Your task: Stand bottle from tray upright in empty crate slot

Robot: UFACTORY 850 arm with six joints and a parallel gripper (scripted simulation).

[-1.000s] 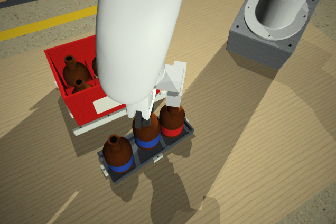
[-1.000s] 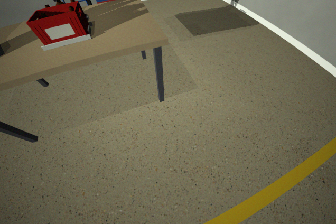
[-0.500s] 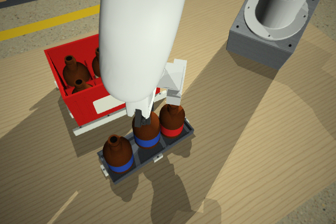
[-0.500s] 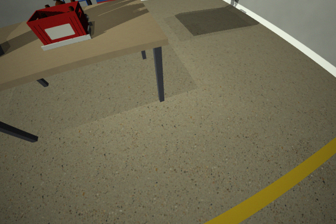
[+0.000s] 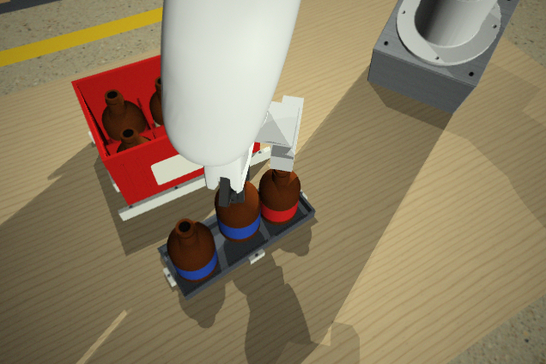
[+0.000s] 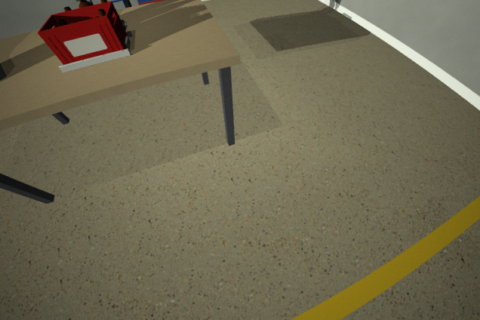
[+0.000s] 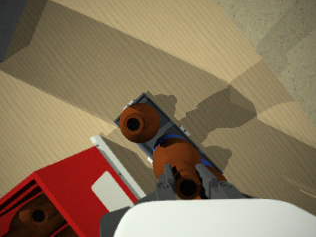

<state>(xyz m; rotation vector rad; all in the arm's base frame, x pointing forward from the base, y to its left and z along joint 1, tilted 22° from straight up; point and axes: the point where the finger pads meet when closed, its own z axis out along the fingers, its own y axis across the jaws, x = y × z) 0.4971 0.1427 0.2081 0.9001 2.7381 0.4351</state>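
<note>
Right now my hand is 110 mm above the blue-banded bottle, 90 mm short of it and 20 mm to the right of it. Round my hand: grey tray (180 mm below); red crate (230 mm to the right, 110 mm below, 40 mm ahead).
</note>
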